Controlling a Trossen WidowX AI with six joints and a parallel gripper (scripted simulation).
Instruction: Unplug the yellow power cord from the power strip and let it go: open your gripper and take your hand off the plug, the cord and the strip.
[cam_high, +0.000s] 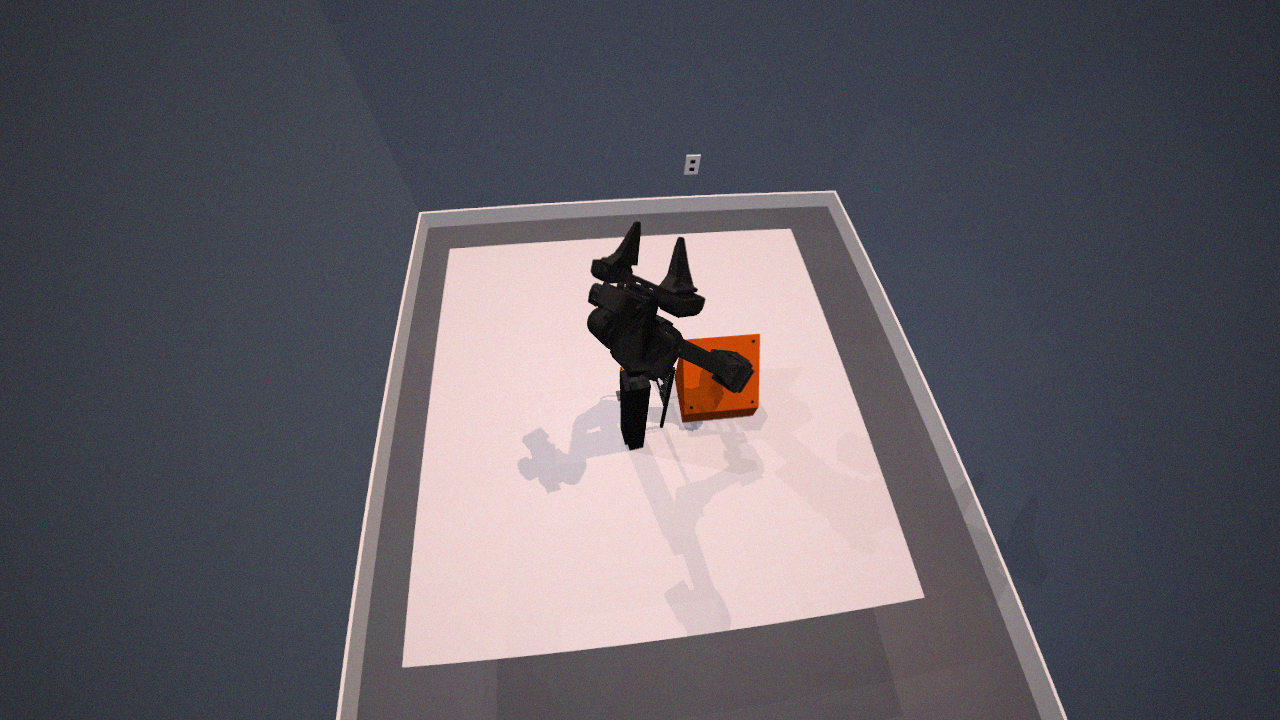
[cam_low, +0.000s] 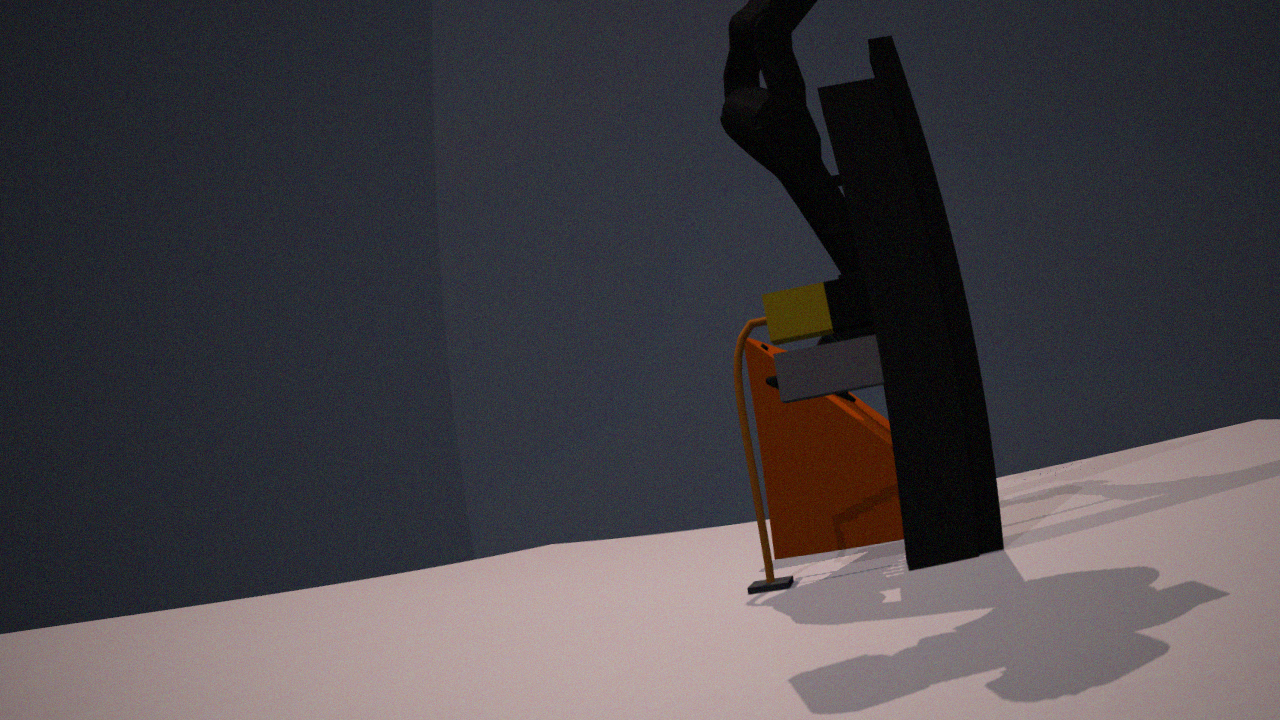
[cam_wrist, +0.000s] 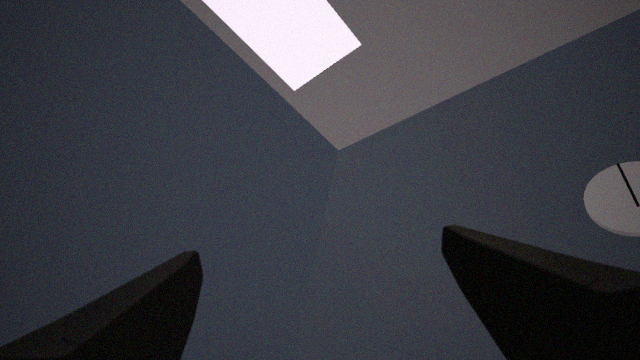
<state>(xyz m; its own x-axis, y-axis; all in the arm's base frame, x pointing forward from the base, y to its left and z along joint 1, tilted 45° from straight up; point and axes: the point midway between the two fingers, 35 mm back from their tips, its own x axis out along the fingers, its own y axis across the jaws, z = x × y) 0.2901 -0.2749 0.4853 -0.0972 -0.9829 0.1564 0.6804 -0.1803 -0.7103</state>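
Right now the yellow plug is 40 mm ahead of my gripper tip, 30 mm to the right of it and 560 mm below it. Also, from my gripper tip: dark anchor: 60 mm ahead, 90 mm to the right, 760 mm below; black power strip: 20 mm ahead, 40 mm to the left, 590 mm below.
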